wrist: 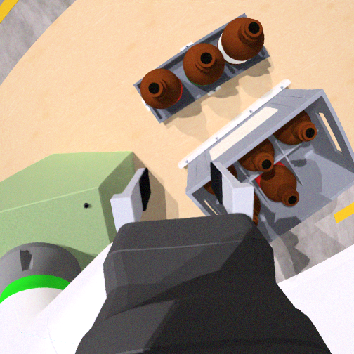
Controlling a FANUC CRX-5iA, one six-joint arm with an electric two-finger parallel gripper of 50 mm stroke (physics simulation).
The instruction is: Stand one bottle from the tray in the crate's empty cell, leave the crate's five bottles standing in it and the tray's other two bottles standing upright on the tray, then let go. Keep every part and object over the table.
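Observation:
My gripper (179,177) is open, with nothing between its fingers. The grey tray (170,113) lies at the top with three brown bottles standing in a row: a left one with a bit of red label (164,92), a middle one with a bit of green label (200,67) and a right one with a white label (240,42). The grey crate (320,200) is at the right, seen at a slant. Brown bottles (296,129) (257,156) (278,185) stand in it; two more are partly hidden behind my right finger. The crate's empty cell is at its right side.
A green block-shaped housing (55,200) stands at the left, close beside my left finger. A white arm link with a bright green ring (37,285) is at the lower left. The table (100,100) has a curved edge at the upper left; grey floor shows beyond it and at the right.

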